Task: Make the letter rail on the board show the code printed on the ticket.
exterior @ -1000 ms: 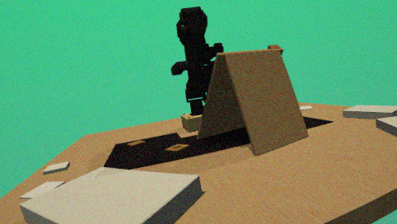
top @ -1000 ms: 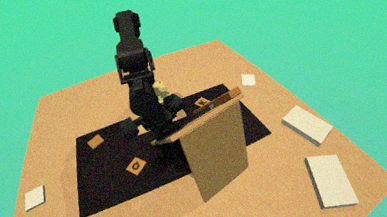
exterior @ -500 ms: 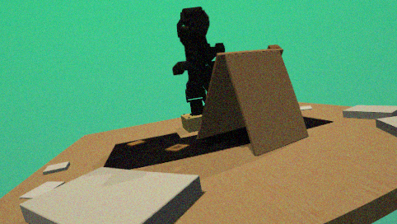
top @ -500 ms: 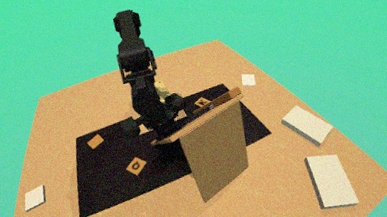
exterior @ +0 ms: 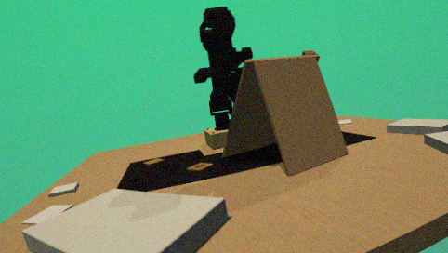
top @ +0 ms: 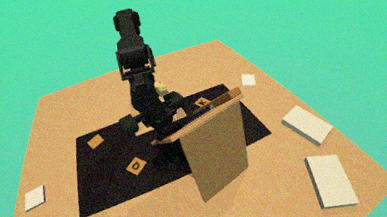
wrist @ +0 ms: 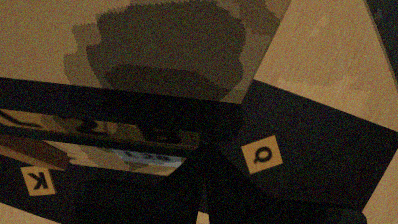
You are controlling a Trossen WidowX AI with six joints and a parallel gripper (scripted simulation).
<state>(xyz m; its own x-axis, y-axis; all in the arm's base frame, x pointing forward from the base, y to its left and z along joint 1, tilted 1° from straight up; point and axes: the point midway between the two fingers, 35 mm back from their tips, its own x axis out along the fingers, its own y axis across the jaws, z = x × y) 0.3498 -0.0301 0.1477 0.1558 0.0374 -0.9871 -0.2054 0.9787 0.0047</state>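
My gripper tip is now 6 cm past the white ticket, 5 cm to the right of it and 8 cm above it. The rest, counted from my gripper tip: black mat: 15 cm behind, 3 cm to the left, 17 cm below.
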